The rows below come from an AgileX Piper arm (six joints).
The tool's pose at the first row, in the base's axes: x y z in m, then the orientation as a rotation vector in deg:
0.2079 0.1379 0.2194 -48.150 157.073 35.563
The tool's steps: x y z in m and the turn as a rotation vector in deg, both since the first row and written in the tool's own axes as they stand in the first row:
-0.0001 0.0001 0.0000 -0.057 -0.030 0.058
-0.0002 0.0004 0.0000 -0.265 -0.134 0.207
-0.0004 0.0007 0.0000 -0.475 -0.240 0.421
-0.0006 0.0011 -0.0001 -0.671 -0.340 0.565
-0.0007 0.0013 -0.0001 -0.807 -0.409 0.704
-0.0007 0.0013 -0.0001 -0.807 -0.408 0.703
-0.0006 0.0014 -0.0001 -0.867 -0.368 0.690
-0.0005 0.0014 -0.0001 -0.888 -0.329 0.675
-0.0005 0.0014 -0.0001 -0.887 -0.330 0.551
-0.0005 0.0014 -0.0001 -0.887 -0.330 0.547
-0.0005 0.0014 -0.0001 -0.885 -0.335 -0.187
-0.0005 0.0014 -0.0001 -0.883 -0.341 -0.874
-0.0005 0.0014 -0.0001 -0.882 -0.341 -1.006
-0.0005 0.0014 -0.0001 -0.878 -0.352 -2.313
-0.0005 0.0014 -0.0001 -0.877 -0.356 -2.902
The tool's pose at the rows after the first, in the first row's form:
0.2079 0.1380 0.2195 -48.070 157.075 35.663
0.2078 0.1383 0.2196 -47.864 157.052 36.013
0.2078 0.1386 0.2198 -47.571 157.064 36.379
0.2078 0.1390 0.2200 -47.370 157.040 36.710
0.2077 0.1392 0.2201 -47.179 157.047 36.947
0.2077 0.1392 0.2201 -47.181 157.047 36.946
0.2076 0.1392 0.2201 -47.232 157.070 37.019
0.2075 0.1391 0.2201 -47.278 157.094 37.037
0.2075 0.1391 0.2201 -47.441 157.021 37.012
0.2075 0.1391 0.2201 -47.446 157.019 37.011
0.2075 0.1391 0.2201 -48.412 156.585 36.869
0.2075 0.1391 0.2201 -49.312 156.173 36.734
0.2075 0.1391 0.2201 -49.485 156.094 36.707
0.2075 0.1391 0.2201 -51.188 155.297 36.449
0.2075 0.1391 0.2201 -51.953 154.932 36.332

